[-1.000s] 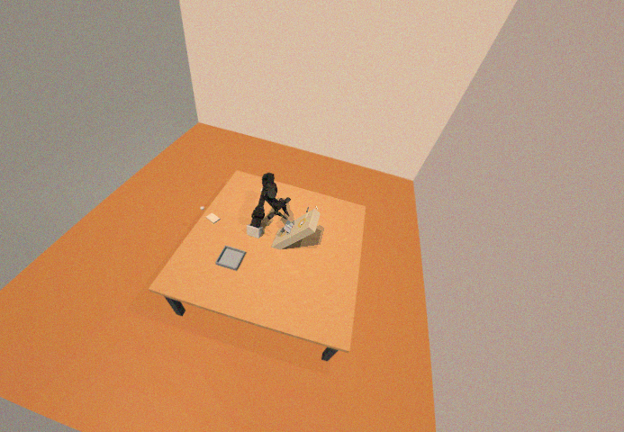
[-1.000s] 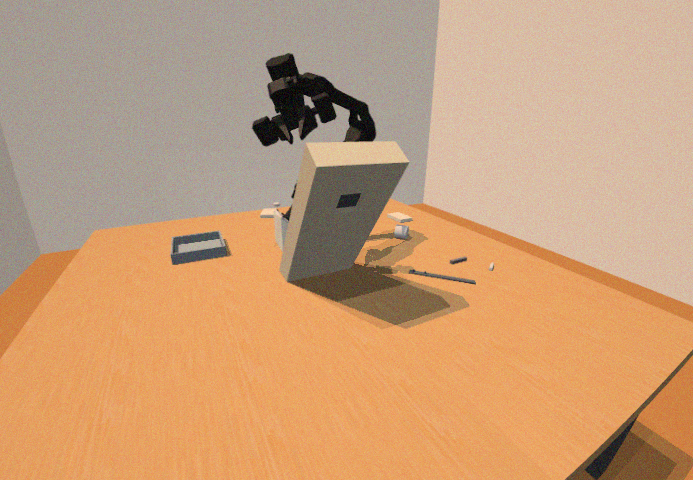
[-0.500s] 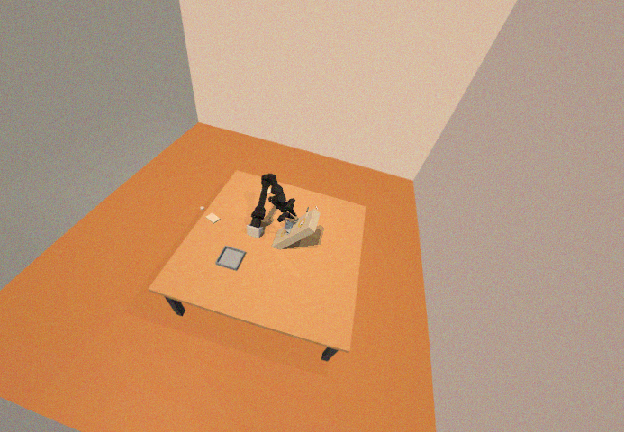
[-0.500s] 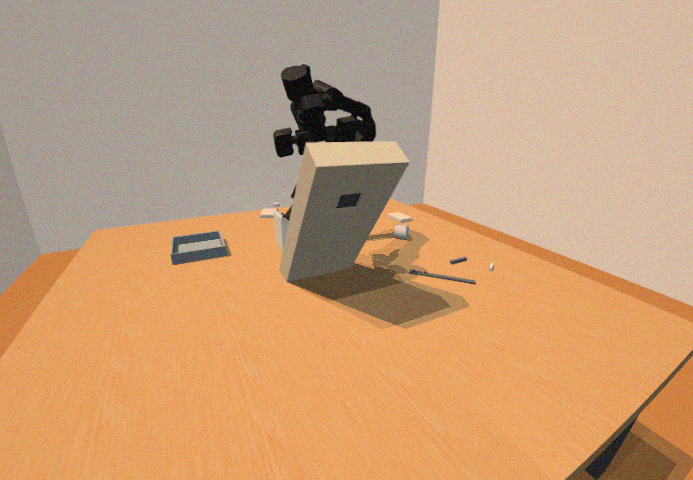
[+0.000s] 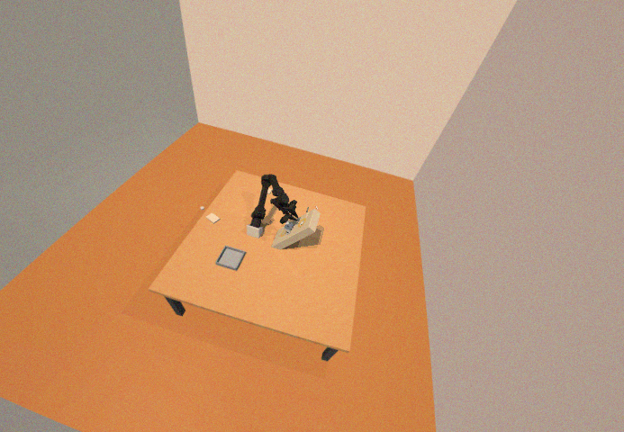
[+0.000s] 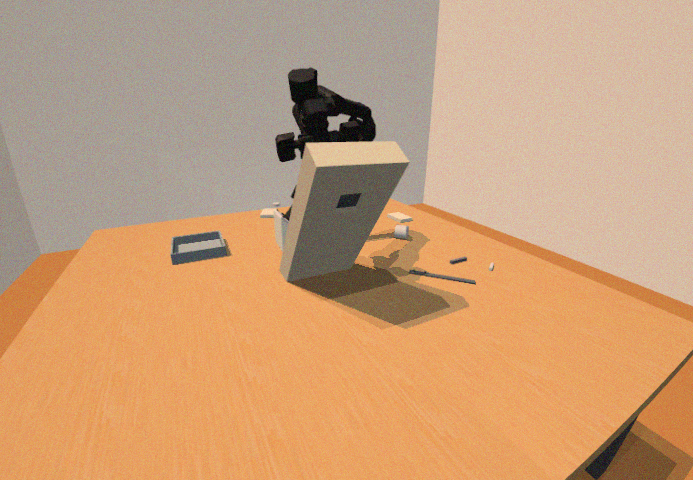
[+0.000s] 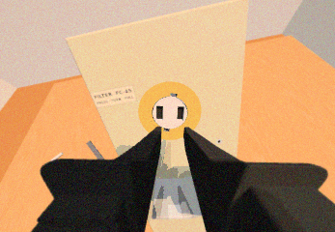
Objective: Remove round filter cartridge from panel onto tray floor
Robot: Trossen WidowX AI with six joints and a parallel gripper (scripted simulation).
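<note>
Right now my gripper tip is 50 mm short of the white round filter cartridge and 30 mm above it. The rest, counted from my gripper tip: white spool: 230 mm behind, 350 mm to the left, 260 mm below; then beige service panel: 110 mm below; then short dark piece: 390 mm to the left, 280 mm below.
</note>
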